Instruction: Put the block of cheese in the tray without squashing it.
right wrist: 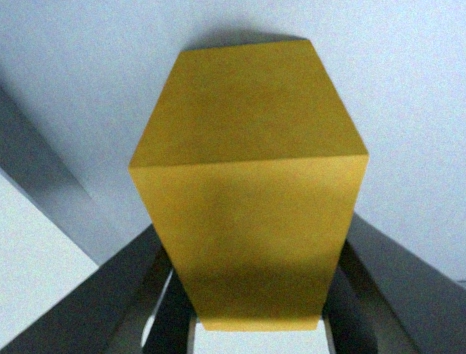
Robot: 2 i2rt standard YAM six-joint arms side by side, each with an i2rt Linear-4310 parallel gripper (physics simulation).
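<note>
The block of cheese [249, 105], a yellow-orange block, fills the middle of the right wrist view. My right gripper [252, 186] is shut on it, with one dark finger on each side, and the fingertips are partly hidden behind the block. The block's sides look straight, with no dent showing. It is over the floor of the blue-grey tray [410, 100], inside the wall. A narrow dark shadow lies along its far edge, close to the tray floor; whether its underside touches is hidden. My left gripper does not show.
The tray's darker wall [35, 145] runs diagonally along the left side of the view. Beyond it, at the lower left, is the white table top [30, 260]. A small dark mark shows at the lower right edge.
</note>
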